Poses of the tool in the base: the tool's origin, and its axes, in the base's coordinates. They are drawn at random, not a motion.
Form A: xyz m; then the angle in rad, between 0 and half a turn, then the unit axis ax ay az.
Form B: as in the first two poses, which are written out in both.
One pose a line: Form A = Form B
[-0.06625 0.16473 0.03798 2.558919 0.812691 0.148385 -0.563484] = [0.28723 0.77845 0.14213 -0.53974 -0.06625 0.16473 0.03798]
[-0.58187 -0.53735 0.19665 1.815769 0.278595 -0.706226 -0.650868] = [0.61541 0.21959 -0.55665 -0.51302 -0.58187 -0.53735 0.19665]
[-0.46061 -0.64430 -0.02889 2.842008 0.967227 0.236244 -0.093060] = [0.14923 0.95640 0.23360 -0.09202 -0.46061 -0.64430 -0.02889]
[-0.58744 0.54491 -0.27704 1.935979 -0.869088 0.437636 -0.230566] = [0.56696 -0.71591 0.36050 -0.18993 -0.58744 0.54491 -0.27704]
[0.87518 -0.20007 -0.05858 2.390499 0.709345 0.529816 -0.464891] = [0.36678 0.65991 0.49289 -0.43249 0.87518 -0.20007 -0.05858]
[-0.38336 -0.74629 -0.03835 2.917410 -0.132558 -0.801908 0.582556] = [0.11186 -0.13173 -0.79688 0.57890 -0.38336 -0.74629 -0.03835]
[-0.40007 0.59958 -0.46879 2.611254 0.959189 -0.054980 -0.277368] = [0.26207 0.92566 -0.05306 -0.26767 -0.40007 0.59958 -0.46879]
